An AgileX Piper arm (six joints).
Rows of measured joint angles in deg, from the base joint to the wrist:
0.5 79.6 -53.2 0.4 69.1 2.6
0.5 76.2 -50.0 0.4 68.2 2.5
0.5 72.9 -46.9 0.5 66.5 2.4
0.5 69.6 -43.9 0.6 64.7 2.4
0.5 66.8 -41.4 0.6 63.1 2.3
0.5 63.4 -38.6 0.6 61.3 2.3
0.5 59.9 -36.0 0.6 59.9 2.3
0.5 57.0 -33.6 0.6 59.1 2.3
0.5 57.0 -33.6 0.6 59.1 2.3
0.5 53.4 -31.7 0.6 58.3 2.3
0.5 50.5 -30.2 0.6 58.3 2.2
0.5 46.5 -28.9 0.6 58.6 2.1
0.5 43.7 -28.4 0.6 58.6 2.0
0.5 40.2 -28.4 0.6 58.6 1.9
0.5 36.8 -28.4 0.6 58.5 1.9
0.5 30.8 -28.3 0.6 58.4 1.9
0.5 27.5 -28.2 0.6 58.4 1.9
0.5 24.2 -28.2 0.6 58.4 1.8
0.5 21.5 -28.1 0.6 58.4 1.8
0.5 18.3 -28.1 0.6 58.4 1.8
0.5 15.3 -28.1 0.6 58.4 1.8
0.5 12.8 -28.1 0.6 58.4 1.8
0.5 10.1 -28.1 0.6 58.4 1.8
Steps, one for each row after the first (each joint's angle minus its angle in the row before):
0.0 -3.4 3.2 0.0 -0.9 -0.1
0.0 -3.3 3.1 0.1 -1.7 -0.1
0.0 -3.3 3.0 0.1 -1.8 0.0
0.0 -2.8 2.5 0.0 -1.6 -0.1
0.0 -3.4 2.8 0.0 -1.8 0.0
0.0 -3.5 2.6 0.0 -1.4 0.0
0.0 -2.9 2.4 0.0 -0.8 0.0
0.0 0.0 0.0 0.0 0.0 0.0
0.0 -3.6 1.9 0.0 -0.8 0.0
0.0 -2.9 1.5 0.0 0.0 -0.1
0.0 -4.0 1.3 0.0 0.3 -0.1
0.0 -2.8 0.5 0.0 0.0 -0.1
0.0 -3.5 0.0 0.0 0.0 -0.1
0.0 -3.4 0.0 0.0 -0.1 0.0
0.0 -6.0 0.1 0.0 -0.1 0.0
0.0 -3.3 0.1 0.0 0.0 0.0
0.0 -3.3 0.0 0.0 0.0 -0.1
0.0 -2.7 0.1 0.0 0.0 0.0
0.0 -3.2 0.0 0.0 0.0 0.0
0.0 -3.0 0.0 0.0 0.0 0.0
0.0 -2.5 0.0 0.0 0.0 0.0
0.0 -2.7 0.0 0.0 0.0 0.0

